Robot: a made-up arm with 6 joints.
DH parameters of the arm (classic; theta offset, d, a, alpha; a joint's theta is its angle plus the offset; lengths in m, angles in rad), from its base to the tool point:
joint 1: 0 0.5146 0 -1.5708
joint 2: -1.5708 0 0.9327 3.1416
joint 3: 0 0 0 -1.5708
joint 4: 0 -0.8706 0 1.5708
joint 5: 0 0.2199 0 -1.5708
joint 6: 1.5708 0 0 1.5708
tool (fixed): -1.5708 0 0 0
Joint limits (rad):
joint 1: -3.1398..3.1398
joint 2: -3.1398..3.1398
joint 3: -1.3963..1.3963
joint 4: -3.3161..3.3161
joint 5: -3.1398..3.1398
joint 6: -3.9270..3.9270
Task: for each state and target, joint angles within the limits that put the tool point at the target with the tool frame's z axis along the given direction. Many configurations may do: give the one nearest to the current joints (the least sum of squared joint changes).
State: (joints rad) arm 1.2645 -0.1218 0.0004 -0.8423 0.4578 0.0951
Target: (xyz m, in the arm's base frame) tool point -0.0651 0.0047 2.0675 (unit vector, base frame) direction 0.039 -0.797 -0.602
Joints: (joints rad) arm 0.6190 -0.5767 0.7009 -1.7611 0.8509 0.3696
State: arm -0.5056 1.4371 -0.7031 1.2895 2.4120 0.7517
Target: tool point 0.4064 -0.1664 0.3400 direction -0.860 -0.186 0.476
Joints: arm -0.3120 0.7119 -1.2958 1.4174 2.9530 0.9495
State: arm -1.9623 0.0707 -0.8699 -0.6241 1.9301 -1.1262
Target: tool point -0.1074 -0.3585 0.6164 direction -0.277 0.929 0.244
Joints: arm -1.5072 0.0371 -0.9686 -0.9385 1.8691 -0.7301
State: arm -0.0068 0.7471 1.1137 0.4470 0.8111 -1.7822
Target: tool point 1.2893 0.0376 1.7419 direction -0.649 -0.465 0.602
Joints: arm 0.1535 0.5942 0.9629 0.7558 0.9095 -0.9676
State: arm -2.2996 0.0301 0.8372 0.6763 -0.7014 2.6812
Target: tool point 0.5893 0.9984 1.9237 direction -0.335 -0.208 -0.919
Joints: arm -2.1973 -0.7385 1.2475 1.0575 -1.4578 3.2472
